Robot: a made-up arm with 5 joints. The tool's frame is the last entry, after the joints.
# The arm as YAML. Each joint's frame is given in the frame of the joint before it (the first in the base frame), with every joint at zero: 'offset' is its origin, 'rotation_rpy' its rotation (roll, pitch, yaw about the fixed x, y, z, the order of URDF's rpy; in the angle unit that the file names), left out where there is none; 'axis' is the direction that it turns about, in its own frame. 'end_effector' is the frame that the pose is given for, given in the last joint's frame.
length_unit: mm
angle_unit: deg
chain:
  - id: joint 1
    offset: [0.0, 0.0, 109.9]
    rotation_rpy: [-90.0, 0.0, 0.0]
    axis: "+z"
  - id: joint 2
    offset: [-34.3, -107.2, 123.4]
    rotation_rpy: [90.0, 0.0, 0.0]
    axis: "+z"
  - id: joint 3
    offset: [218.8, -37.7, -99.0]
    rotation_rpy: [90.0, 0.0, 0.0]
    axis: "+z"
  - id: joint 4
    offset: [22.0, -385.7, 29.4]
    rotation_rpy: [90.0, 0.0, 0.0]
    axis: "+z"
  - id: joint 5
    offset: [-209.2, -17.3, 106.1]
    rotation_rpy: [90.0, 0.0, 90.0]
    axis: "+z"
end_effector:
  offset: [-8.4, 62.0, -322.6]
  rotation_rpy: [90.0, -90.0, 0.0]
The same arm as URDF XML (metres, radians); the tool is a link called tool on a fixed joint. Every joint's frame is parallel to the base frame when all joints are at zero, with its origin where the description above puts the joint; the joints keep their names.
<robot name="arm">
  <joint name="joint 1" type="continuous">
    <parent link="base"/>
    <child link="link1"/>
    <origin xyz="0 0 0.1099"/>
    <axis xyz="0 1 0"/>
  </joint>
  <joint name="joint 2" type="continuous">
    <parent link="link1"/>
    <child link="link2"/>
    <origin xyz="-0.0343 0.1234 0.1072"/>
    <axis xyz="0 0 1"/>
  </joint>
  <joint name="joint 3" type="continuous">
    <parent link="link2"/>
    <child link="link3"/>
    <origin xyz="0.2188 -0.0377 -0.099"/>
    <axis xyz="0 -1 0"/>
  </joint>
  <joint name="joint 4" type="continuous">
    <parent link="link3"/>
    <child link="link4"/>
    <origin xyz="0.022 -0.0294 -0.3857"/>
    <axis xyz="0 0 -1"/>
  </joint>
  <joint name="joint 5" type="continuous">
    <parent link="link4"/>
    <child link="link5"/>
    <origin xyz="-0.2092 0.0173 -0.1061"/>
    <axis xyz="1 0 0"/>
  </joint>
  <joint name="tool_fixed" type="fixed">
    <parent link="link5"/>
    <child link="tool"/>
    <origin xyz="-0.3226 0.0084 -0.062"/>
  </joint>
  <link name="base"/>
  <link name="link1"/>
  <link name="link2"/>
  <link name="link3"/>
  <link name="link4"/>
  <link name="link5"/>
  <link name="tool"/>
</robot>

